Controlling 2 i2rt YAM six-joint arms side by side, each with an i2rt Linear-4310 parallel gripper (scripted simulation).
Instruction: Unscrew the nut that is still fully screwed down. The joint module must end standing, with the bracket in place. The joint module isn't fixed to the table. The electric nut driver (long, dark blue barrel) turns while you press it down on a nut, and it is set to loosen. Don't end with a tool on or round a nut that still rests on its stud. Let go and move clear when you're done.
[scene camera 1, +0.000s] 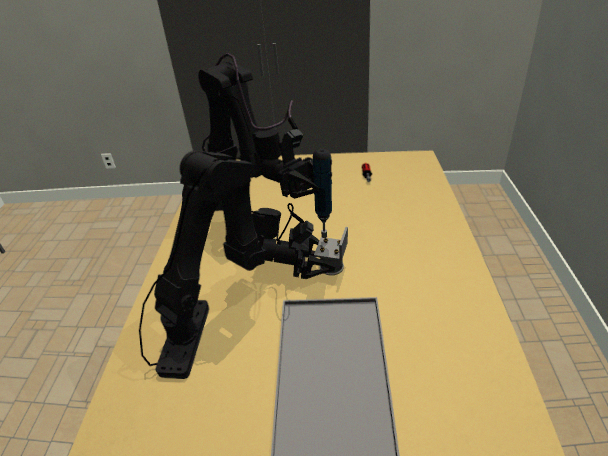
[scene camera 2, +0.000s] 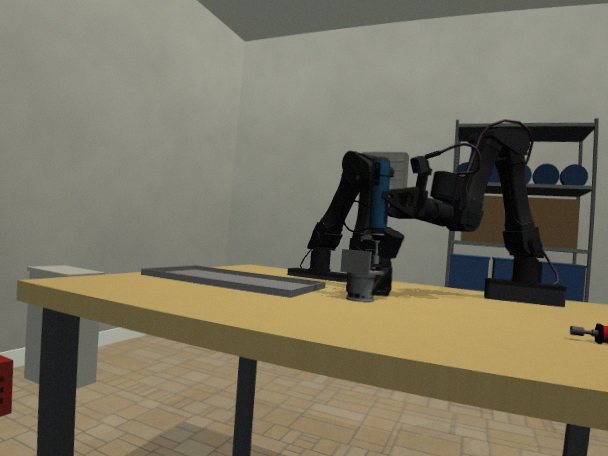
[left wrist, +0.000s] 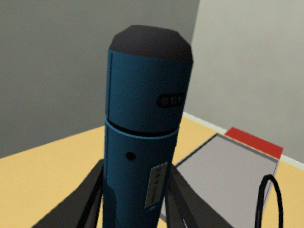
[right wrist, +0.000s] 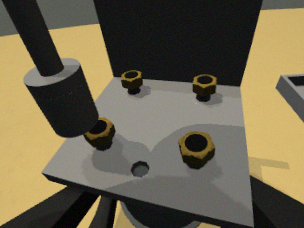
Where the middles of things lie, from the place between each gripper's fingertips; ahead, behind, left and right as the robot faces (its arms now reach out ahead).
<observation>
My right gripper is now 1 cm below the joint module (scene camera 2: 360, 286). Also, from my right hand: bracket (right wrist: 170, 50): 5 cm above; grey tray (scene camera 1: 332, 384): 1 cm behind, 33 cm to the right, 2 cm below.
Now: left hand (scene camera 2: 376, 194) 16 cm above the bracket, 2 cm to the left of it and 1 cm short of it. The rest, counted from my left hand: joint module (20 cm below, 2 cm to the right, 1 cm ahead); grey tray (36 cm to the right, 23 cm below).
</observation>
